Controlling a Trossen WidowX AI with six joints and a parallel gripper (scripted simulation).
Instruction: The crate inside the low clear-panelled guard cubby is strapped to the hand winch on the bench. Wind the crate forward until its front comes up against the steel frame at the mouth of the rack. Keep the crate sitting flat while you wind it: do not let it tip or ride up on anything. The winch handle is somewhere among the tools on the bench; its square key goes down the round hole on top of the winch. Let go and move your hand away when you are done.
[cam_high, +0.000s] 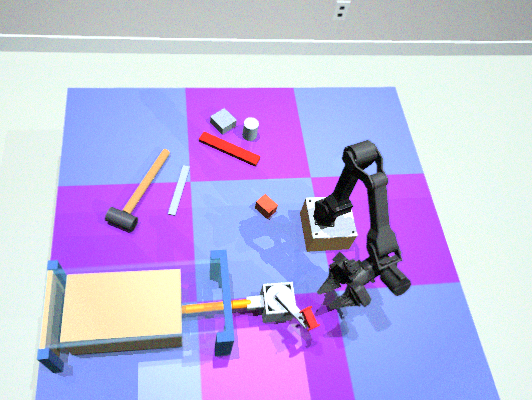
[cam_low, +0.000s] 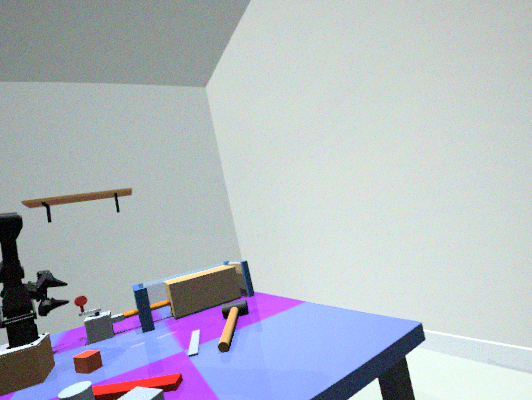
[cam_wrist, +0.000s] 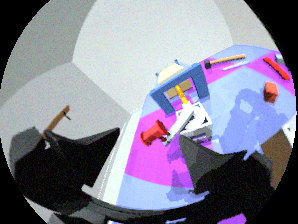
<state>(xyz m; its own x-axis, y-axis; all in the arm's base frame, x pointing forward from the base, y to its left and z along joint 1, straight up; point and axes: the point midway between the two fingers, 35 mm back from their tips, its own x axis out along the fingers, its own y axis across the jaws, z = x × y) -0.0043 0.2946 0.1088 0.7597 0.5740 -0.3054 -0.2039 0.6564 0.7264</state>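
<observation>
My gripper tip is now 3 cm short of the red knob, 4 cm to the right of it and 6 cm above it. Also, from my gripper tip: winch handle: 6 cm ahead, 1 cm to the left, 9 cm below; then winch: 9 cm ahead, 5 cm to the right, 17 cm below; then grey strip: 46 cm ahead, 41 cm to the right, 20 cm below.
</observation>
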